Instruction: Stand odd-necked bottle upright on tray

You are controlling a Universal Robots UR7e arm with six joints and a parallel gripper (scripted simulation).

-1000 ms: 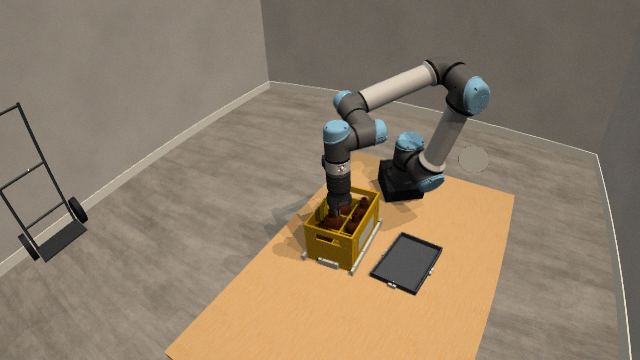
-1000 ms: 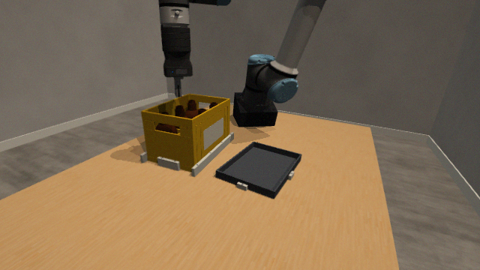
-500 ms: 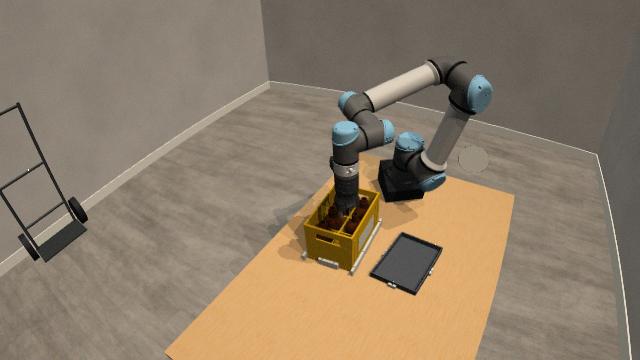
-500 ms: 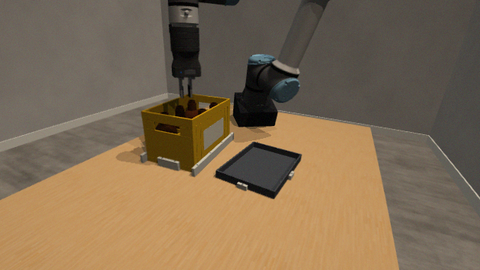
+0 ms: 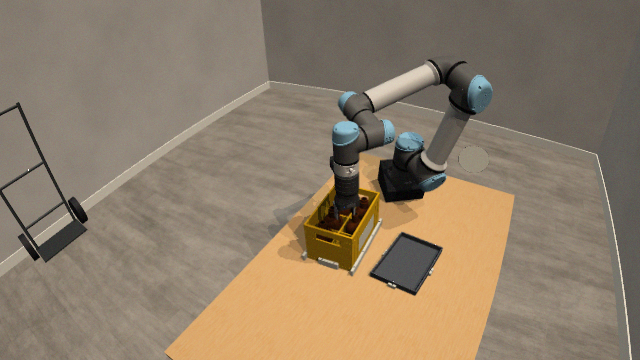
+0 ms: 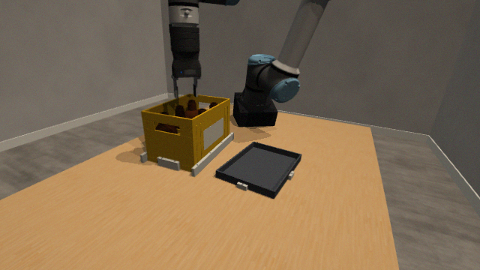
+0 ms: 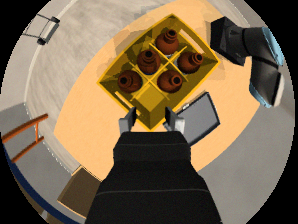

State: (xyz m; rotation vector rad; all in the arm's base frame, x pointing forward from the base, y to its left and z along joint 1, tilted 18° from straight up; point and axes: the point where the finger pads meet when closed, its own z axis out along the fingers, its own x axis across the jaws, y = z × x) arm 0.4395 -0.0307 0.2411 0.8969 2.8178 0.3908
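Now: the bottle 9 cm behind my hand, 1 cm to the right of it and 15 cm below it. The rest, counted from my hand: yellow crate: 8 cm behind, 6 cm to the right, 16 cm below; dark tray: 11 cm behind, 22 cm to the left, 23 cm below.
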